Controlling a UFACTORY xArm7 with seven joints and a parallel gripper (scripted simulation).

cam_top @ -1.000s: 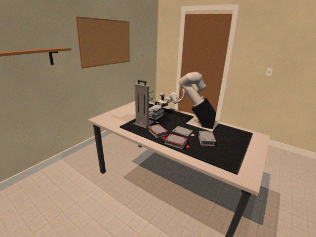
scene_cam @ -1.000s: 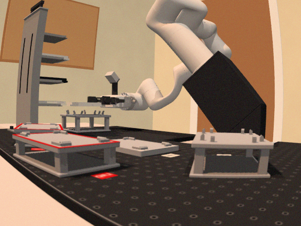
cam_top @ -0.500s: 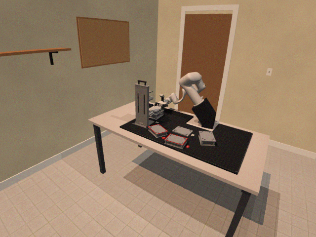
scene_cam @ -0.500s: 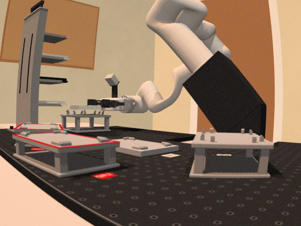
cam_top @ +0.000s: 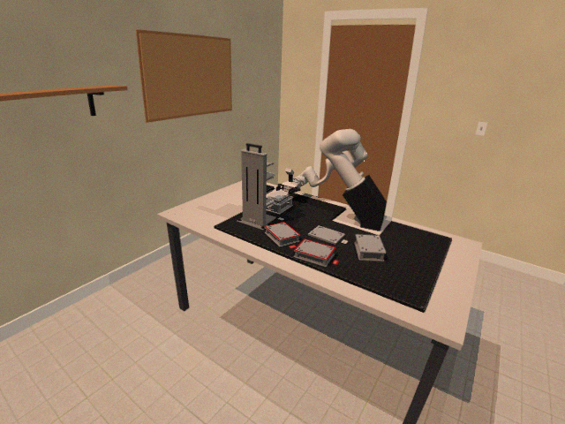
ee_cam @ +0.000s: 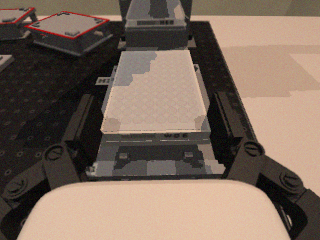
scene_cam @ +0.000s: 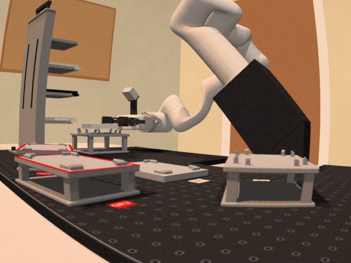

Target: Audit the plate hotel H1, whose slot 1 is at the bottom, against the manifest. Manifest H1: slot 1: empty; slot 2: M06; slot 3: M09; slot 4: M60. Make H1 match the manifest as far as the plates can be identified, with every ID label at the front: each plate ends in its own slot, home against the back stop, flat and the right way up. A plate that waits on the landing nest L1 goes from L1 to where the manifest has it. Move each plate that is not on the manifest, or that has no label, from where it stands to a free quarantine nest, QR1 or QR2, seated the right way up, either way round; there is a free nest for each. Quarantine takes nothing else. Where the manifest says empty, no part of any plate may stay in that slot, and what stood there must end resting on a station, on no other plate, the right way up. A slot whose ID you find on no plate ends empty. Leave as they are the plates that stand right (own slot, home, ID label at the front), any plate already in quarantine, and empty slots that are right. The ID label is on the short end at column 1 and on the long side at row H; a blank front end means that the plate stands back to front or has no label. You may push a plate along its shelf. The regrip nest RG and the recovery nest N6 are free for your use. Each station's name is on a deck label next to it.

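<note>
My gripper is now 50 mm short of the pale plate, 10 mm to the right of it and 20 mm above it. From my hand the other things lie so: clear plate: 230 mm ahead, 30 mm to the left; then H1 deck label: 160 mm ahead, 120 mm to the left, 100 mm below; then RG label: 50 mm behind, 10 mm to the right, 100 mm below.
</note>
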